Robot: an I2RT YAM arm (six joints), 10 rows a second.
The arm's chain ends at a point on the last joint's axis. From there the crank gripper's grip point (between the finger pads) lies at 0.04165 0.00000 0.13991 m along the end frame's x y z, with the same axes.
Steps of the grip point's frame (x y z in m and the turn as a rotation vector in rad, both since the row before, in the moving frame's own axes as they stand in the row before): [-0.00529 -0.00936 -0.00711 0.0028 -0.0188 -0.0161]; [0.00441 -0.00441 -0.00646 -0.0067 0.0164 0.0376]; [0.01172 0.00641 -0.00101 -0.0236 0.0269 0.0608]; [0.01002 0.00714 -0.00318 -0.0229 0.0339 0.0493]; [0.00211 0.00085 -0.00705 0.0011 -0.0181 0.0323]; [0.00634 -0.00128 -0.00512 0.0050 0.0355 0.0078]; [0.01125 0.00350 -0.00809 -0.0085 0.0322 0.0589]
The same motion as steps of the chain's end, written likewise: [-0.00264 -0.00832 -0.00787 0.0028 -0.0188 -0.0161]; [0.00217 -0.00695 -0.00575 -0.0067 0.0164 0.0376]; [0.00815 0.00048 0.00023 -0.0236 0.0269 0.0608]; [0.00543 0.00179 -0.00163 -0.0229 0.0339 0.0493]; [0.00467 -0.00030 -0.00778 0.0011 -0.0181 0.0323]; [0.00140 -0.00093 -0.00355 0.0050 0.0355 0.0078]; [0.00688 -0.00027 -0.00666 -0.0085 0.0322 0.0589]
